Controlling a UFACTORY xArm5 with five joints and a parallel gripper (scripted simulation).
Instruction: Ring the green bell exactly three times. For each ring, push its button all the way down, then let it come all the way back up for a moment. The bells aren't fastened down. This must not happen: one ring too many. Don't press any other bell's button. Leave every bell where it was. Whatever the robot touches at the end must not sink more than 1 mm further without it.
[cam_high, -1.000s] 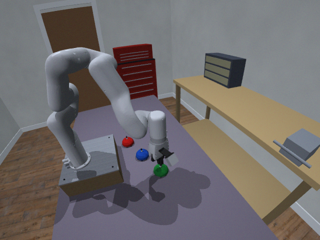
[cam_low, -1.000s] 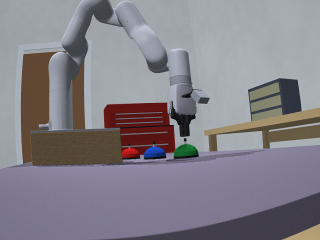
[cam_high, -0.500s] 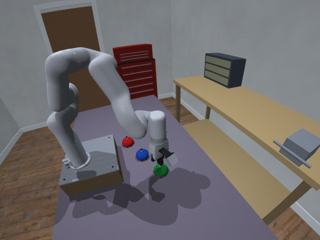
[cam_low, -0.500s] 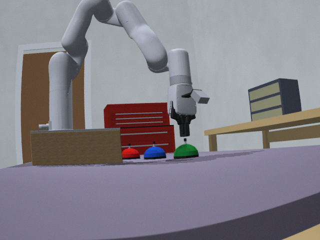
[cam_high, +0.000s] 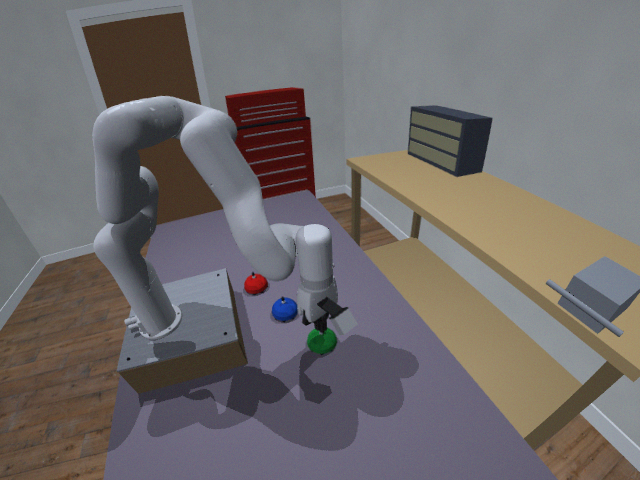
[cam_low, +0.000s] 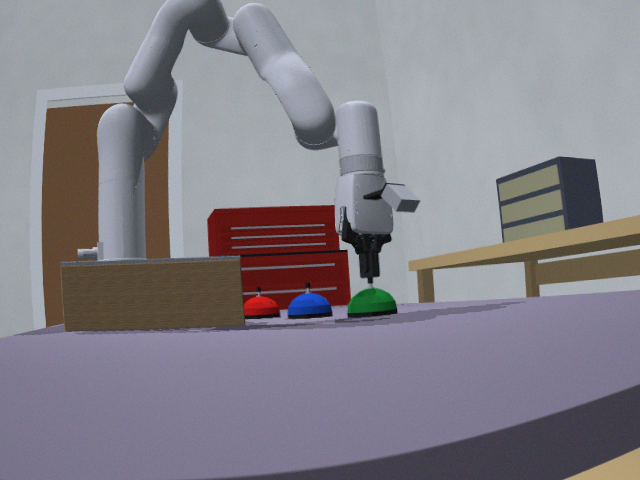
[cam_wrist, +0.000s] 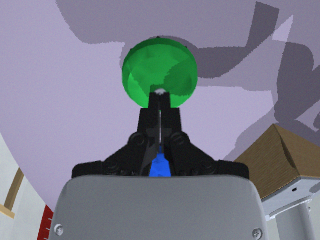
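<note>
My hand is 5 cm above the green bell. From my hand the other things lie so: blue bell 16 cm to the left, 5 cm behind, 4 cm below; then red bell 32 cm to the left, 10 cm behind, 4 cm below.
</note>
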